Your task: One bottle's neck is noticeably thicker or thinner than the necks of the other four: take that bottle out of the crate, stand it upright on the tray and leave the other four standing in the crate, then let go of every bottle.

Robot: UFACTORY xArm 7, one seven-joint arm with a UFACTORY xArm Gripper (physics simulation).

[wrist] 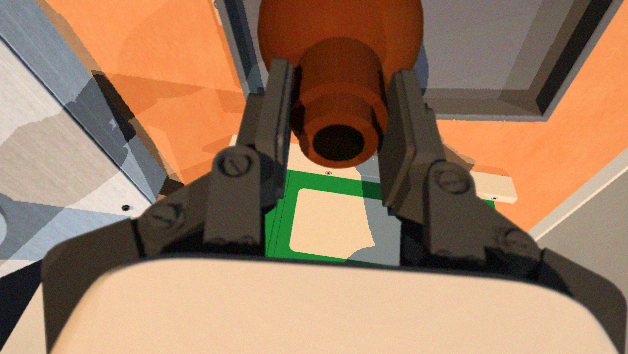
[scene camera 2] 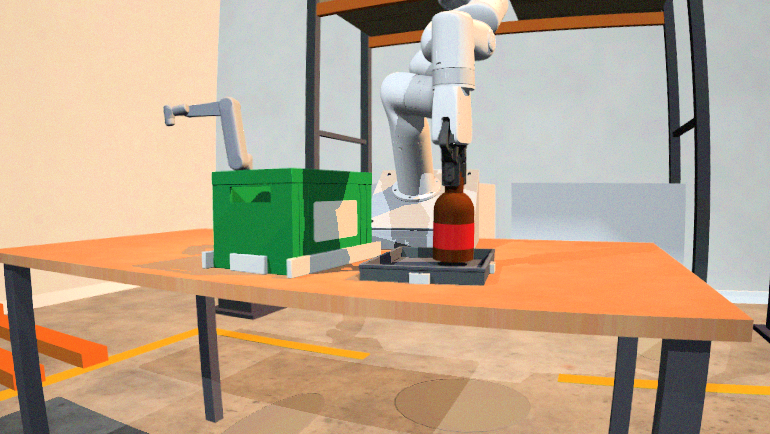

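Where they show: gripper, between the fingertips: (wrist: pixel 338 96) (scene camera 2: pixel 454 185); arm's base, origin of its link: (scene camera 2: pixel 416 189).
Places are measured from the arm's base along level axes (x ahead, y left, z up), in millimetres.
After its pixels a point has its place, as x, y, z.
A brown bottle with a red label (scene camera 2: pixel 454 236) {395, 210, -83} (wrist: pixel 340 65) {365, 218, 9} is upright, its base inside the walls of the dark grey tray (scene camera 2: pixel 393 274) {532, 153, -131} (wrist: pixel 492 104) {497, 99, -130}, toward the tray's right side in the scene view. The base is at or very close to the tray's floor; contact cannot be told for certain. My gripper (scene camera 2: pixel 454 180) {365, 201, 4} (wrist: pixel 338 96) {365, 201, 4} points down and is shut on this bottle's neck, one finger on each side. The green crate (scene camera 2: pixel 258 226) {546, -88, -64} (wrist: pixel 327 182) {368, -6, -105} stands left of the tray in the scene view. The inside of the crate and any bottles in it are hidden.
White blocks (scene camera 2: pixel 248 263) {557, -103, -126} line the crate's foot, and a small white block (scene camera 2: pixel 419 278) {535, 195, -134} sits at the tray's front. A grey jointed arm (scene camera 2: pixel 232 134) rises behind the crate. The wooden table (scene camera 2: pixel 587 280) {433, 436, -142} extends right of the tray. A shelf rack (scene camera 2: pixel 701 161) stands behind.
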